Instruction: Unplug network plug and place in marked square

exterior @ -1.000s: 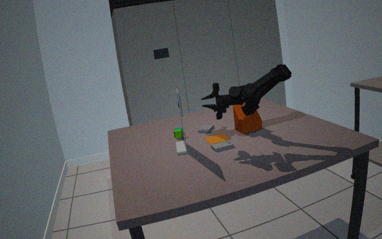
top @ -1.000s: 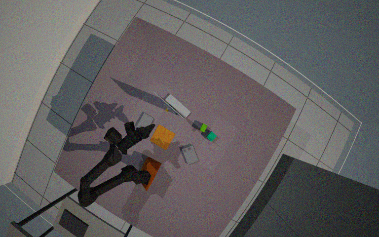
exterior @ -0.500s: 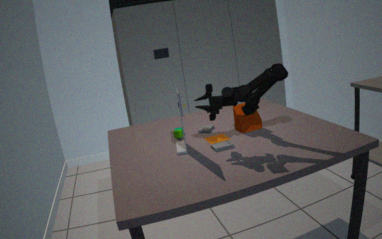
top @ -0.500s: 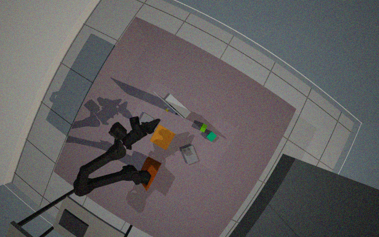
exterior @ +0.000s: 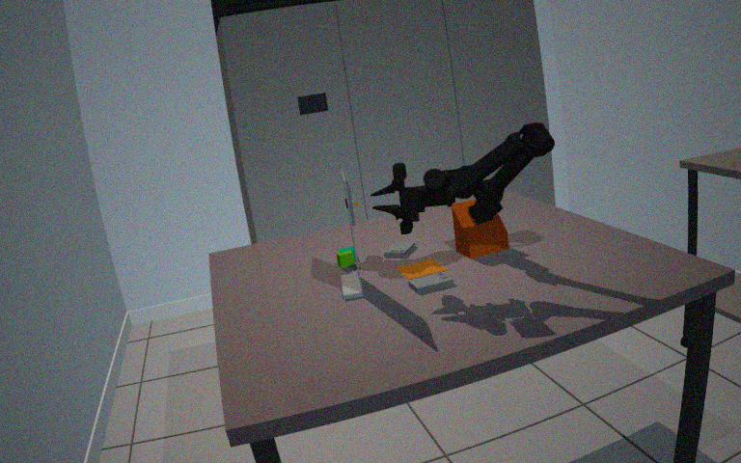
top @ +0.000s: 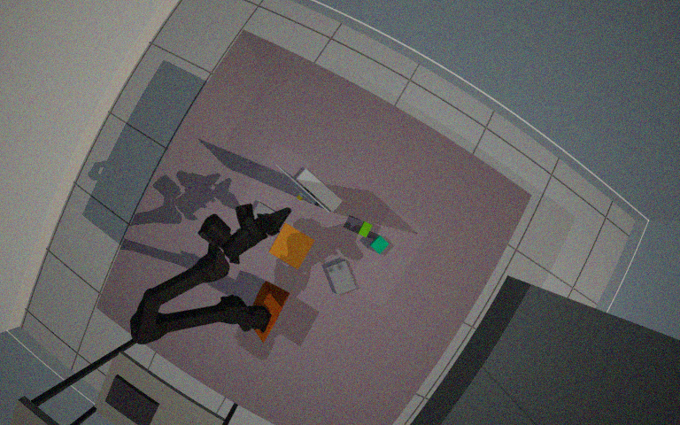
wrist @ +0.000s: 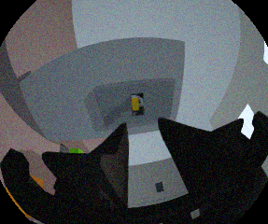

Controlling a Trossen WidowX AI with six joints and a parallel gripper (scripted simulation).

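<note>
My gripper tip is now 5 cm short of the grey network plug and 2 cm to the left of it. The rest, counted from my gripper tip: orange marked square 24 cm below, 13 cm behind, 2 cm to the right; upright panel 9 cm below, 7 cm ahead, 3 cm to the right.
</note>
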